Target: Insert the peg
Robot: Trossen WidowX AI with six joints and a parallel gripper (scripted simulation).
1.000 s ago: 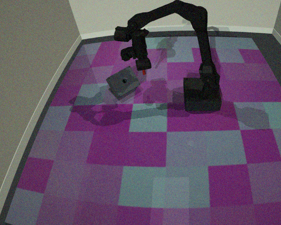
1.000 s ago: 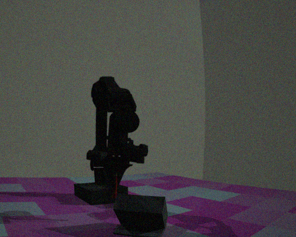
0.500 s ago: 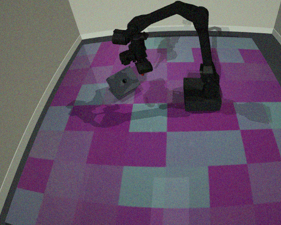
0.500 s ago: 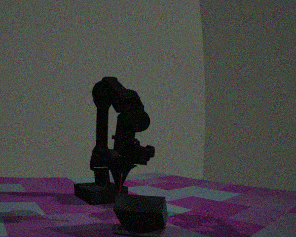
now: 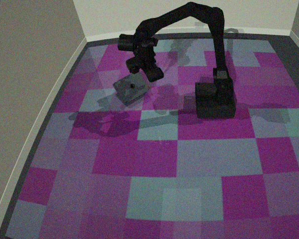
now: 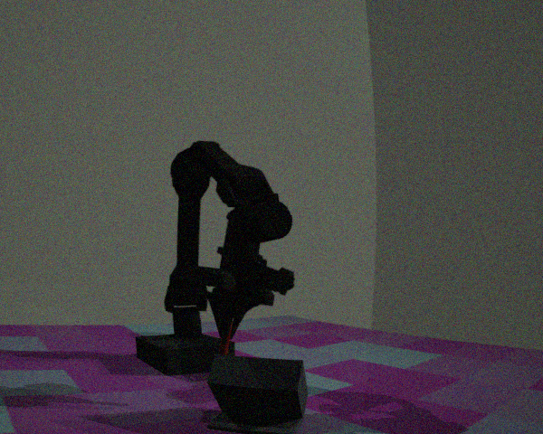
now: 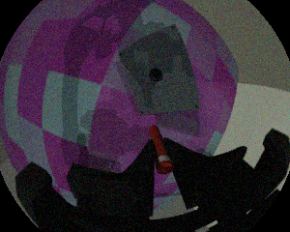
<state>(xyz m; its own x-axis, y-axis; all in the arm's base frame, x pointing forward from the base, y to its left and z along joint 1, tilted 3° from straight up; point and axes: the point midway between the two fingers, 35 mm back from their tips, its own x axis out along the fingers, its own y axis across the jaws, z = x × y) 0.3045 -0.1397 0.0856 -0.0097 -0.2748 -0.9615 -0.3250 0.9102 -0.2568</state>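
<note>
Right now my gripper tip is 9 cm short of the grey sloped panel, 7 cm above it and 2 cm to the left of it. The rest, counted from my gripper tip: red peg: 2 cm above.
</note>
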